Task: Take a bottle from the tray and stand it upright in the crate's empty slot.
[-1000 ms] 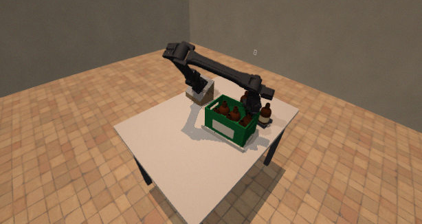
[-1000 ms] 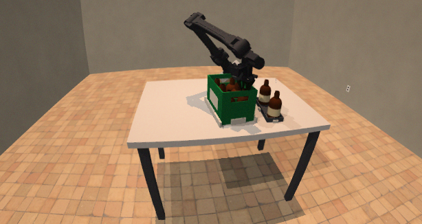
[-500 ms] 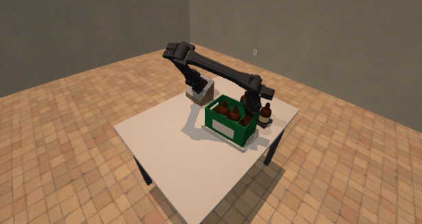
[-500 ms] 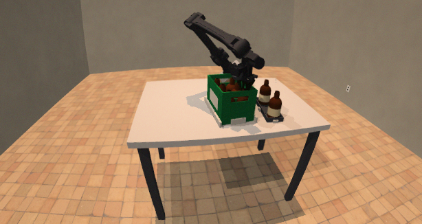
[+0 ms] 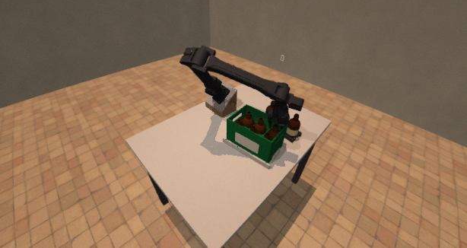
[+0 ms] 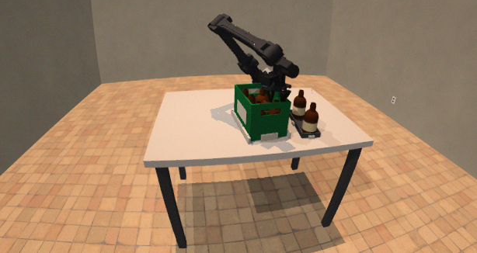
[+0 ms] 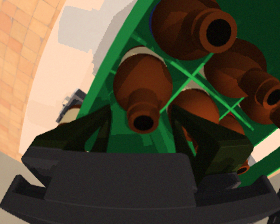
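The green crate is 8 cm behind my hand, 7 cm below it and 6 cm to the right of it.
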